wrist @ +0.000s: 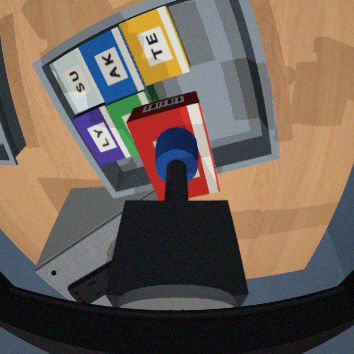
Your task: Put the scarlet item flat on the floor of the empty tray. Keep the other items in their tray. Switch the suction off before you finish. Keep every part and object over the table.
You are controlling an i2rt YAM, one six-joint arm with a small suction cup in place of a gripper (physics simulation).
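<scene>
Visible here: a green box (119,110), a red box (145,122) and a grey tray (228,70), together with the suction cup (176,142).
</scene>
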